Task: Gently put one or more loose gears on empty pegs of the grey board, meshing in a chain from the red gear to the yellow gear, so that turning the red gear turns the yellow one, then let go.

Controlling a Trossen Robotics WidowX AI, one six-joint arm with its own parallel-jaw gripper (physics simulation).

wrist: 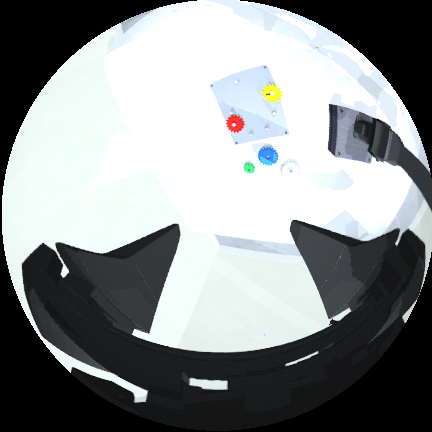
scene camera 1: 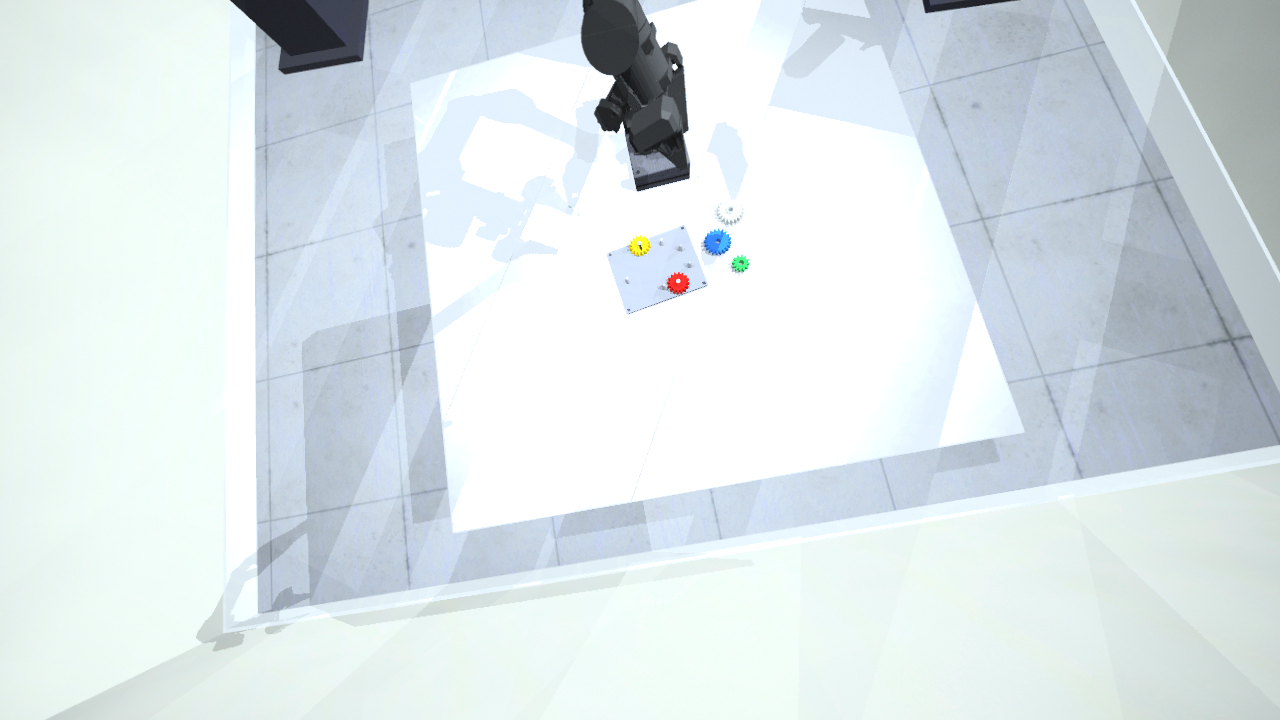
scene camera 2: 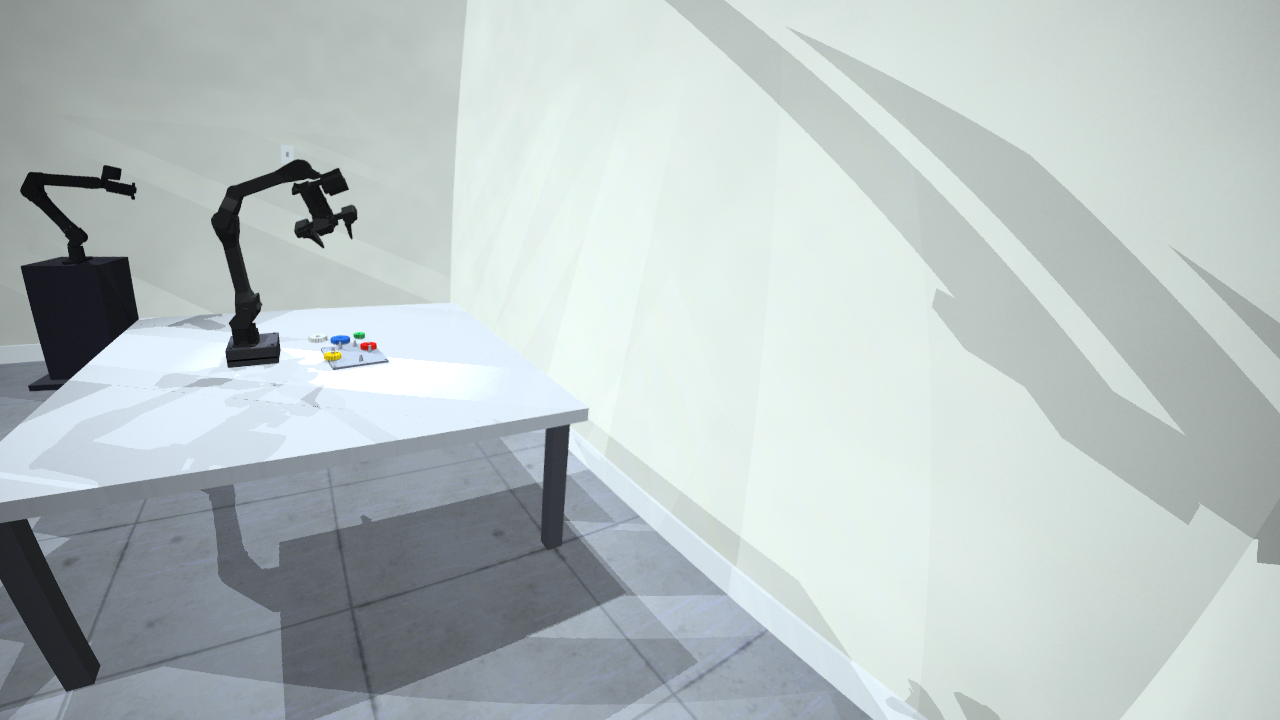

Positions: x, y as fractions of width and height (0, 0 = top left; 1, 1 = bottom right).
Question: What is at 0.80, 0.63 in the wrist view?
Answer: My gripper.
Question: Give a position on a grey board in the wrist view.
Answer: At 0.57, 0.23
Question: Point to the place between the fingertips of my gripper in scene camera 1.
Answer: At 0.54, 0.21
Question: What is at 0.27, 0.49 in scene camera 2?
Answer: A grey board.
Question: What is my gripper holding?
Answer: Nothing.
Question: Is my gripper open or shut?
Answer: Open.
